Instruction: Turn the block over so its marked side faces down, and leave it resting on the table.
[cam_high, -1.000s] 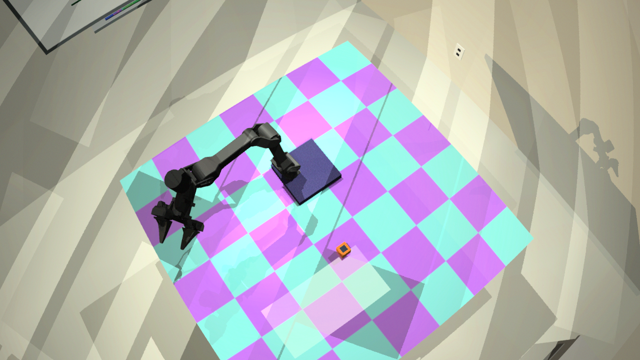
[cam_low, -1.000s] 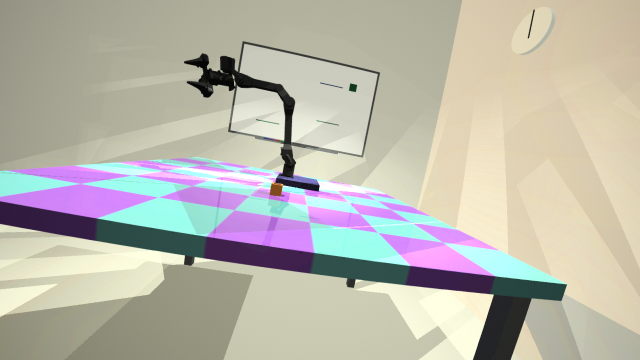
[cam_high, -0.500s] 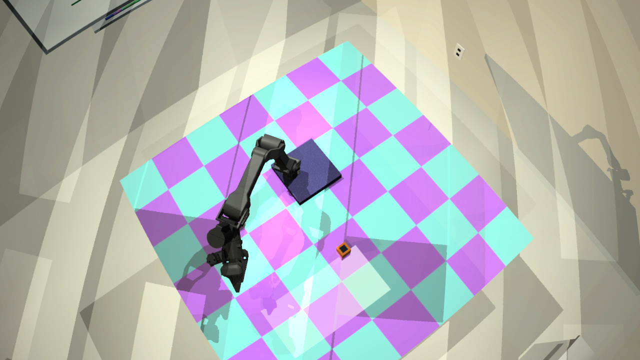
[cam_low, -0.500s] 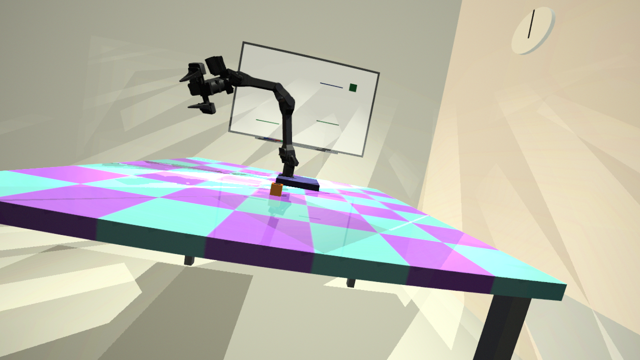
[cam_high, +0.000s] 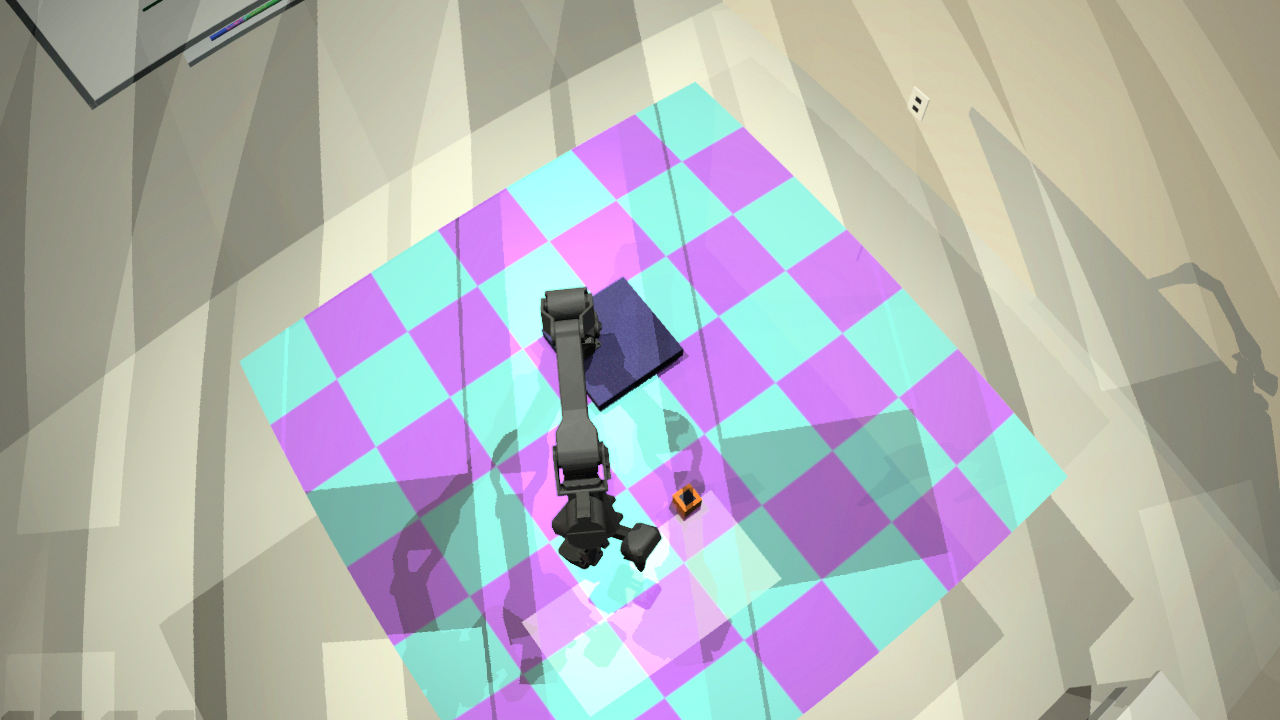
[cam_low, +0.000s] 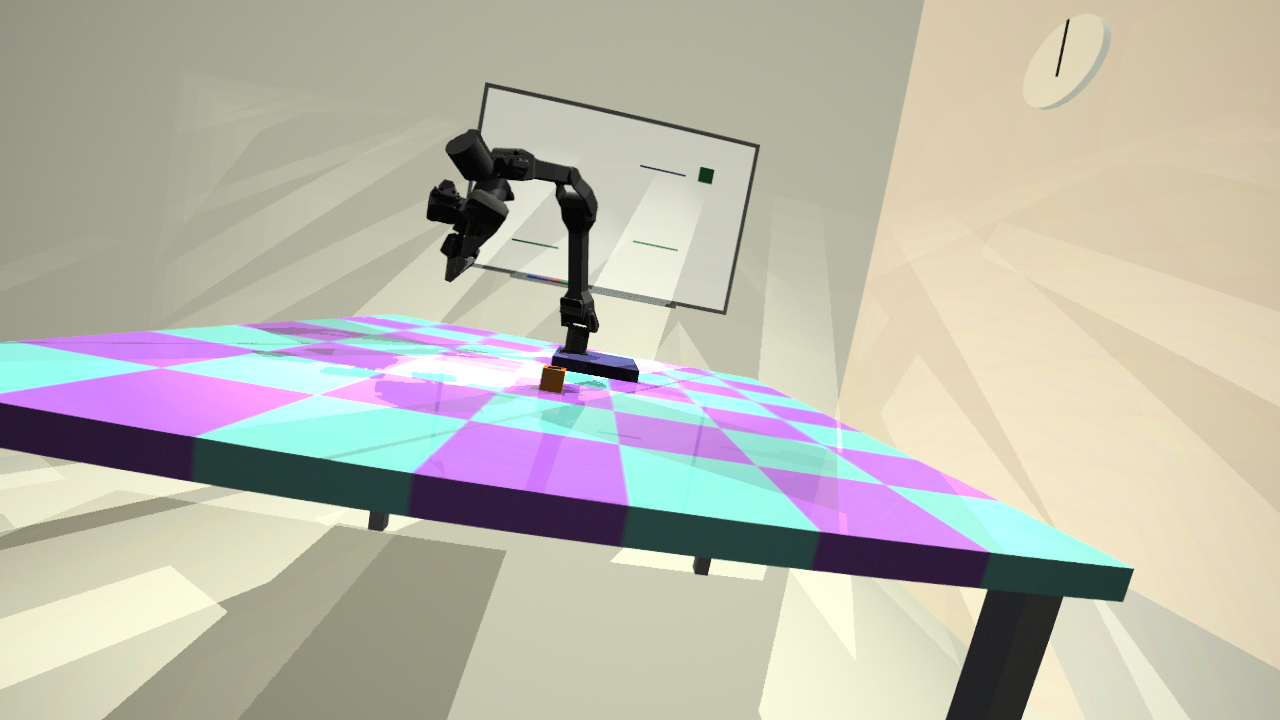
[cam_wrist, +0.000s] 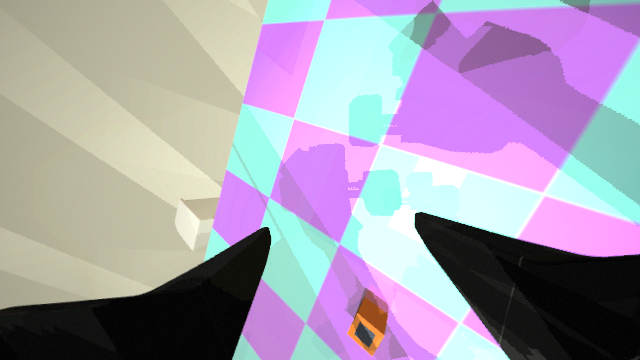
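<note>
My gripper tip is now 50 mm past the orange block, 190 mm to the right of it and 150 mm above it.
</note>
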